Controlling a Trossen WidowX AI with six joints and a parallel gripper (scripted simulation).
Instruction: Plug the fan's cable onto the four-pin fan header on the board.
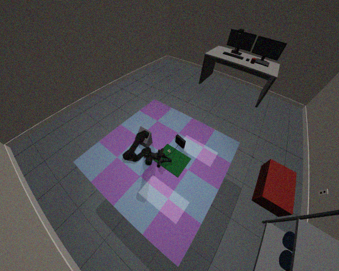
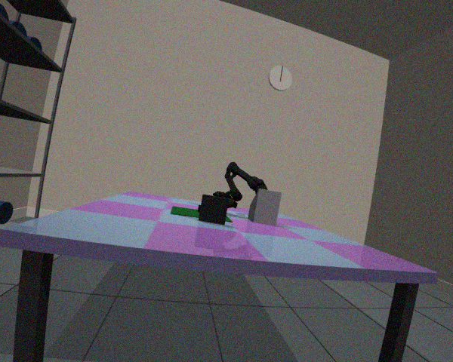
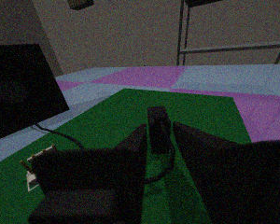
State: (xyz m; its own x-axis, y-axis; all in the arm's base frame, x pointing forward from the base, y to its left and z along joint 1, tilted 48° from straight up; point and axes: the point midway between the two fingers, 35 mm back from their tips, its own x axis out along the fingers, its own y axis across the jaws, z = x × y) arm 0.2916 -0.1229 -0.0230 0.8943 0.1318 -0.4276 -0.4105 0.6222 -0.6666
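The dark fan plug is 1 cm below my gripper tip and 1 cm ahead of it. Also, from my gripper tip: white four-pin fan header (9 cm to the left, 6 cm behind, 3 cm below); green board (5 cm below, 4 cm to the left, 1 cm ahead); black fan (22 cm to the left, 3 cm above, 2 cm behind).
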